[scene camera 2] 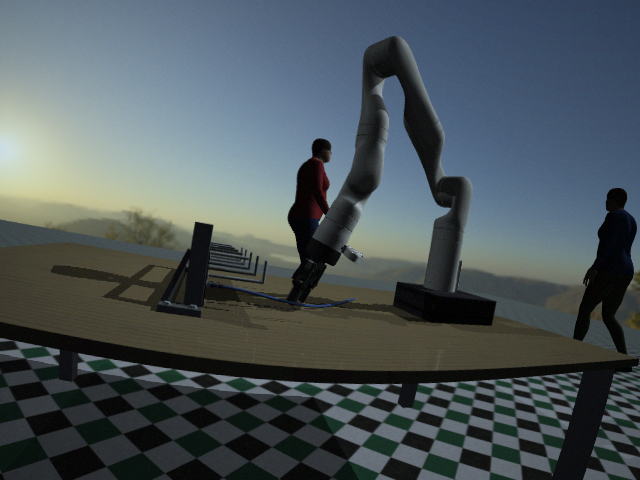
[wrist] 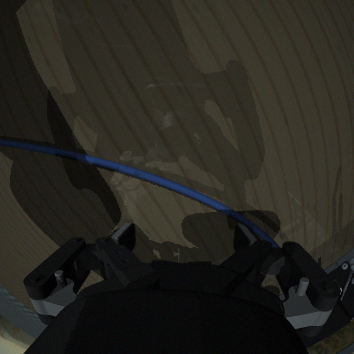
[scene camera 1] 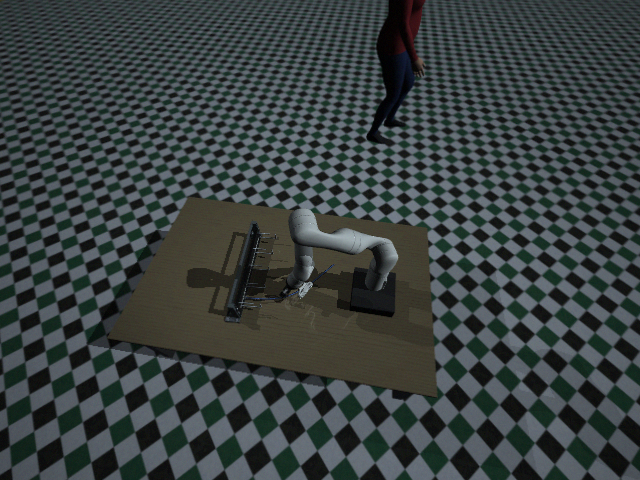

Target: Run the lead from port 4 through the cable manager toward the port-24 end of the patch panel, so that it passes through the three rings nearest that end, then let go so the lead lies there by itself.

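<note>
The blue lead (scene camera 1: 324,273) (scene camera 2: 320,305) (wrist: 150,178) leaves the patch panel (scene camera 1: 242,271) (scene camera 2: 199,268) near its near end and runs out across the table, its free end toward the robot base. The cable manager's rings (scene camera 2: 265,271) stick out along the panel; the lead runs outside the rings toward the far end. My gripper (scene camera 1: 283,296) (scene camera 2: 298,299) (wrist: 183,235) is open, low over the table beside the lead. In the wrist view the lead crosses ahead of the fingertips and passes behind the right finger. It is not gripped. Port numbers are too small to read.
The black robot base (scene camera 1: 373,302) (scene camera 2: 449,307) stands on the wooden table (scene camera 1: 336,351) (scene camera 2: 320,351), to the right of the lead. A person in red (scene camera 1: 403,25) (scene camera 2: 311,183) stands beyond the table. Another in blue (scene camera 2: 613,242) stands at the right in scene camera 2.
</note>
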